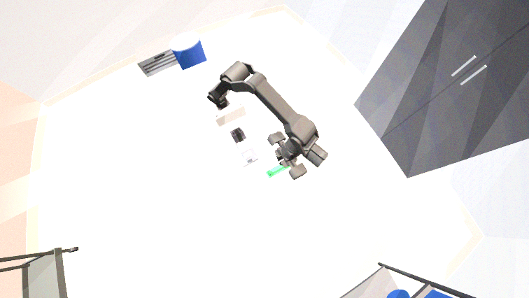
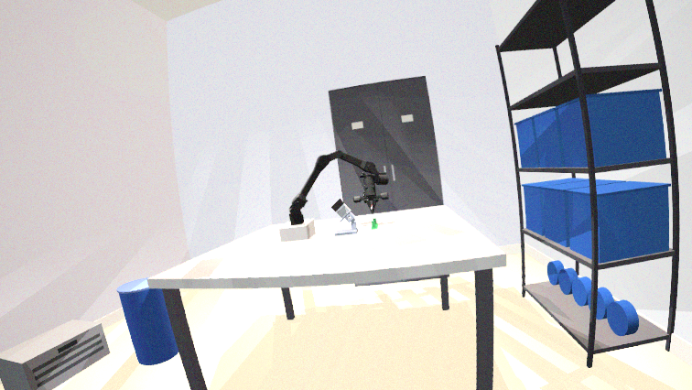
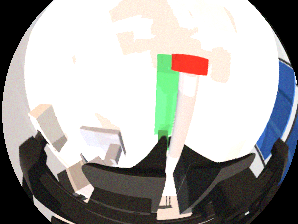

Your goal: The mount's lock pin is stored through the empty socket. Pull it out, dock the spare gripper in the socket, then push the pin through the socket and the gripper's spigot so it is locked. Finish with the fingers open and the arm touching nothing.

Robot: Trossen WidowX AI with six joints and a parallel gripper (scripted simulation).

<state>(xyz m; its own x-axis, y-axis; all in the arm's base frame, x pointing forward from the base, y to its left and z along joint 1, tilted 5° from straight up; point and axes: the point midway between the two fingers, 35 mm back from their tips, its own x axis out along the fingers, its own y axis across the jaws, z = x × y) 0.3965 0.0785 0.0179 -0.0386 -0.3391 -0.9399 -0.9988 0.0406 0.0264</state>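
The translucent green bar lies 50 mm below my gripper tip and 10 mm to the left of it. Round my gripper tip: spare gripper 140 mm behind, 90 mm to the right, 40 mm above; then mount 130 mm behind, 90 mm to the right, 20 mm below.
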